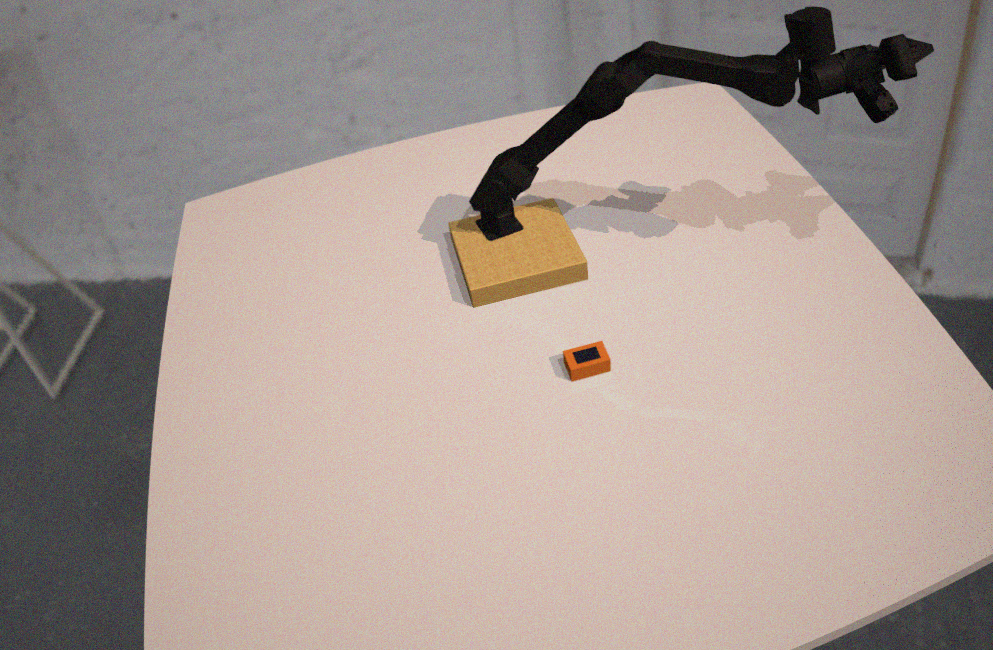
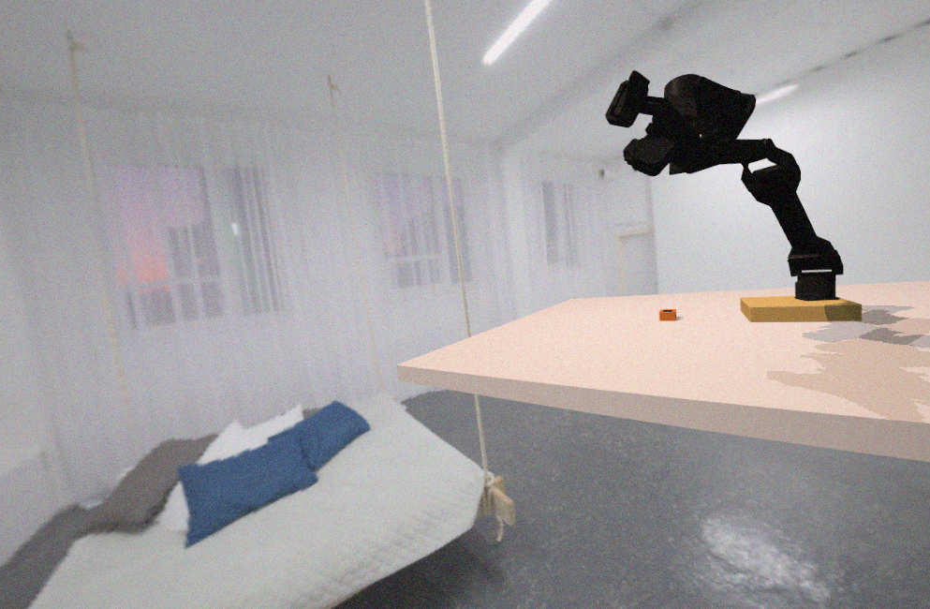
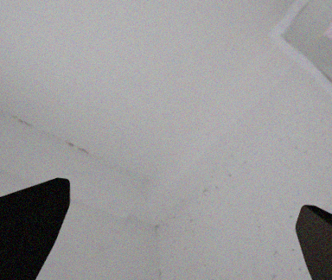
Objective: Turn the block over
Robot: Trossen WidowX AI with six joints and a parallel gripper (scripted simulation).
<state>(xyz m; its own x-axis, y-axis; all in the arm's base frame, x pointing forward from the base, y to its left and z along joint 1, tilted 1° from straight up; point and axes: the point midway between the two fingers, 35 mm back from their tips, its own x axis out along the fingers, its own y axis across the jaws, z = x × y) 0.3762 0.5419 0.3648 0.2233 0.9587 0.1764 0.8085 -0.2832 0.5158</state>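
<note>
The orange block is 58 cm to the right of my gripper tip, 39 cm below it and 5 cm behind it.
</note>
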